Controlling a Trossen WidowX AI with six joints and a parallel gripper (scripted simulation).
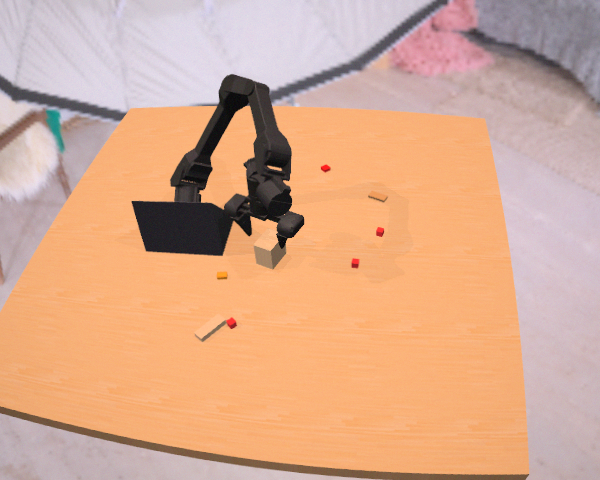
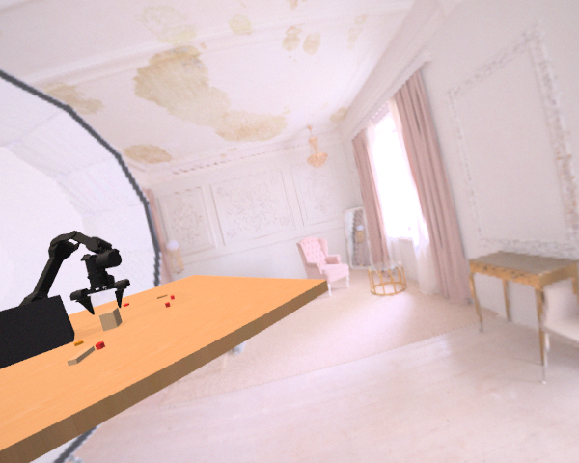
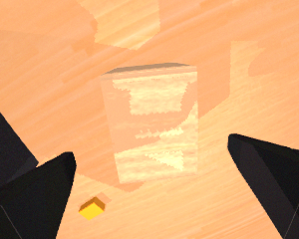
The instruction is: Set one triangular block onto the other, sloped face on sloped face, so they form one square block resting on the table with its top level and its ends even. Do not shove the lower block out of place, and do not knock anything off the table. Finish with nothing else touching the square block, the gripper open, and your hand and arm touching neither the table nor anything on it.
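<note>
My gripper tip is now 1 cm short of the triangular block, 2 cm to the right of it and 5 cm above it. From my gripper tip the other things lie so: orange piece: 11 cm behind, 6 cm to the right, 6 cm below.
</note>
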